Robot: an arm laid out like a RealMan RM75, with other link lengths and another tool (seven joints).
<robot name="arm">
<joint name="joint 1" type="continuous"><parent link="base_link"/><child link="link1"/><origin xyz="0 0 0.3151" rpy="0 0 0"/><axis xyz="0 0 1"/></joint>
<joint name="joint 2" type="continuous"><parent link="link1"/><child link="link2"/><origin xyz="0 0 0" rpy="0 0 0"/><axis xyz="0 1 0"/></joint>
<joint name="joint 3" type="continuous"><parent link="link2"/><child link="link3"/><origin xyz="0 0 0.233" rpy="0 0 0"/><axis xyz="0 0 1"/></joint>
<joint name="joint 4" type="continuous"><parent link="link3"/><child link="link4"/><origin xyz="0 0 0" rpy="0 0 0"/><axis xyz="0 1 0"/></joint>
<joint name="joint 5" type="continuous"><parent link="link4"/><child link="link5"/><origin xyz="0 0 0.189" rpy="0 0 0"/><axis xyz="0 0 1"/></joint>
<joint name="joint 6" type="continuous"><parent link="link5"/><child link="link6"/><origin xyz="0 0 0" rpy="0 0 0"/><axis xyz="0 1 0"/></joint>
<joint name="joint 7" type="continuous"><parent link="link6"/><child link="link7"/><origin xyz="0 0 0.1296" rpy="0 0 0"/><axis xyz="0 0 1"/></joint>
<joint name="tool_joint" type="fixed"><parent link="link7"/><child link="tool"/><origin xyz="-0.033 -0.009 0.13" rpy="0 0.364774 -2.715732"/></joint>
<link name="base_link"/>
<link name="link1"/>
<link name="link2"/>
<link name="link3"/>
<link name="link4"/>
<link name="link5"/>
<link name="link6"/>
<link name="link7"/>
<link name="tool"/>
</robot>
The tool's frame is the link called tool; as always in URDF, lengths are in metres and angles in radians. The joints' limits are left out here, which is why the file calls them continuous.
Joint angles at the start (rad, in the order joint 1, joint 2, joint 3, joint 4, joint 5, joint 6, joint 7):
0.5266 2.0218 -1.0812 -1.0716 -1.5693 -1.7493 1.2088
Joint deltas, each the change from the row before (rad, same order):
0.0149 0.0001 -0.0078 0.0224 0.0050 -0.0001 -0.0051
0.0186 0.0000 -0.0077 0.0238 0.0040 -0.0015 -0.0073
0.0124 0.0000 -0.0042 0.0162 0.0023 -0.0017 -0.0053
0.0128 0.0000 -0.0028 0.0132 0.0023 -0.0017 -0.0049
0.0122 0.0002 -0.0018 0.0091 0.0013 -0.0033 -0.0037
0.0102 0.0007 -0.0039 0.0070 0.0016 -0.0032 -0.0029
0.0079 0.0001 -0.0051 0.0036 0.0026 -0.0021 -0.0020
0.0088 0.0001 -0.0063 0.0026 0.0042 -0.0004 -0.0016
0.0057 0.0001 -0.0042 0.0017 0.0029 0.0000 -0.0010
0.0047 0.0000 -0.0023 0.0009 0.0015 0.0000 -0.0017
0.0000 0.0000 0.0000 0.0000 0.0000 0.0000 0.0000
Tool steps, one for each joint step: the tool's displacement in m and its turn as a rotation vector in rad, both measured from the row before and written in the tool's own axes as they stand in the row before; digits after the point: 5 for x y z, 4 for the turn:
-0.00065 -0.00082 0.00369 0.0132 0.0044 0.0101
-0.00053 -0.00113 0.00437 0.0175 0.0031 0.0079
-0.00033 -0.00074 0.00274 0.0115 0.0021 0.0051
0.00037 -0.00060 0.00285 0.0117 0.0022 0.0020
0.00071 -0.00098 0.00280 0.0129 0.0011 0.0001
0.00029 -0.00146 0.00279 0.0133 0.0003 0.0010
0.00039 -0.00141 0.00243 0.0120 -0.0004 -0.0004
0.00081 -0.00123 0.00292 0.0123 0.0003 -0.0017
0.00054 -0.00075 0.00192 0.0078 0.0003 -0.0011
0.00051 -0.00043 0.00142 0.0060 -0.0001 -0.0026
0.00000 0.00000 0.00000 0.0000 0.0000 0.0000

